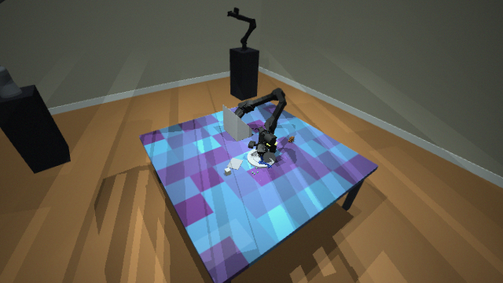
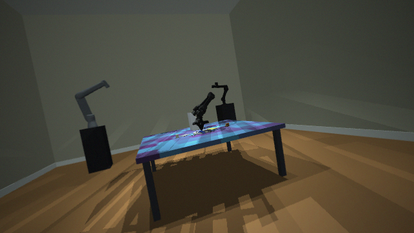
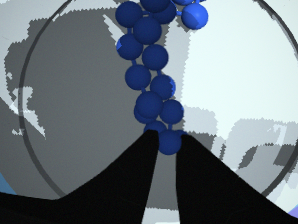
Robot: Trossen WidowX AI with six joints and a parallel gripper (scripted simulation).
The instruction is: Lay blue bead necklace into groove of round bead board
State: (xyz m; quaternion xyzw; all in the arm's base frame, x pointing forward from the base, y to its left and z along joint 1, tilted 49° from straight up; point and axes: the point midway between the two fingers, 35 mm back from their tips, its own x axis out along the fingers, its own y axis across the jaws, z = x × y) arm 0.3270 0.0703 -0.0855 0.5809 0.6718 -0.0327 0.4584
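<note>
The round white bead board is 10 mm below my gripper tip. Also, from my gripper tip: cream cube (20 mm behind, 270 mm to the right); yellow patch (100 mm behind, 160 mm to the left, 20 mm below); flat grey square (70 mm behind, 180 mm to the right, 20 mm below).
</note>
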